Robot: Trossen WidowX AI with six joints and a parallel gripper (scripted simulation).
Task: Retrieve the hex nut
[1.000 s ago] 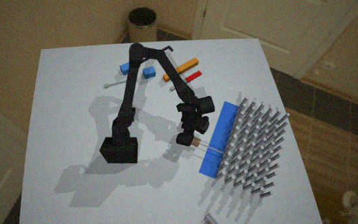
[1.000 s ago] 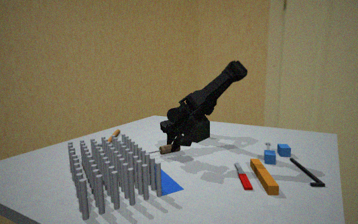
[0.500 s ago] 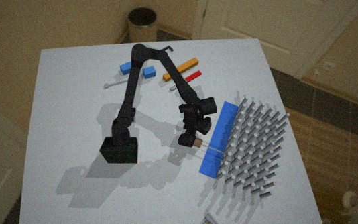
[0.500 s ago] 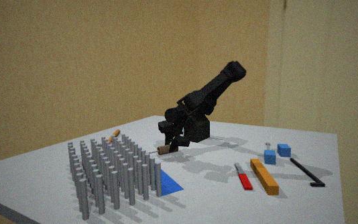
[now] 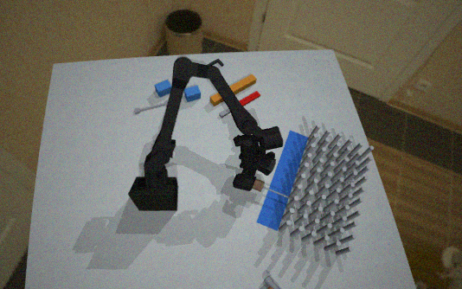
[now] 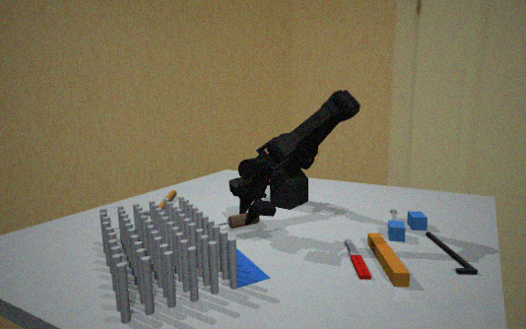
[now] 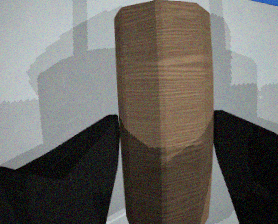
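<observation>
Right now my gripper tip is 14 cm short of the blue taped strip, 4 cm above it and 1 cm to the right of it. Round my gripper tip: red-handled tool: 35 cm to the left, 4 cm ahead, 3 cm below; then grey wrench: 39 cm to the left, 30 cm behind, 3 cm below; then orange bar: 42 cm to the left, 3 cm ahead, 2 cm below.
</observation>
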